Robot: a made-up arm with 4 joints.
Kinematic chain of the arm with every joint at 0, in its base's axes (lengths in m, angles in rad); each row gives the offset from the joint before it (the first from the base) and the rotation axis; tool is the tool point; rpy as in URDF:
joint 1: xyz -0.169 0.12 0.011 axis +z
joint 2: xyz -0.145 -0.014 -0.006 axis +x
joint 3: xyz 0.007 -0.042 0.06 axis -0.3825 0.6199 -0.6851
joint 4: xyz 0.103 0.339 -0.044 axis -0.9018 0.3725 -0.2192
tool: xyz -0.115 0.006 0.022 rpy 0 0 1.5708
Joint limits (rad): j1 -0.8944..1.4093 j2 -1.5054..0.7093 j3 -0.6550..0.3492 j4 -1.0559..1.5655
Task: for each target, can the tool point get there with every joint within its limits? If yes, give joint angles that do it. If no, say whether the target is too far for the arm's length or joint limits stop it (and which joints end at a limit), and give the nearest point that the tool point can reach.
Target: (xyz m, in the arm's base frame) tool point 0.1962 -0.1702 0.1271
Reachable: no: joint limits stop it (at a limit: joint 1, joint 2, joint 3, joint 4) | nearest point 0.0299 0.3202 0.2080 | short by 0.524 m
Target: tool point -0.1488 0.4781 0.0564
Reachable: yes | joints -0.5980 -0.0521 -0.1613 0.3636
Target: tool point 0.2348 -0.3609 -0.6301
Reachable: no: too far | nearest point -0.1566 -0.0044 -0.2711 | short by 0.640 m
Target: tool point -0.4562 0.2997 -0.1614
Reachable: yes | joints 0.0842 -0.9039 -0.5524 -0.3156
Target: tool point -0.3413 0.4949 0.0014
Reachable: yes | joints -0.1419 -0.2658 -0.3374 1.0745
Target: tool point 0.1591 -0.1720 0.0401
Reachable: no: joint limits stop it (at a limit: joint 1, joint 2, joint 3, joint 4) | nearest point -0.1246 0.0191 -0.2604 | short by 0.455 m
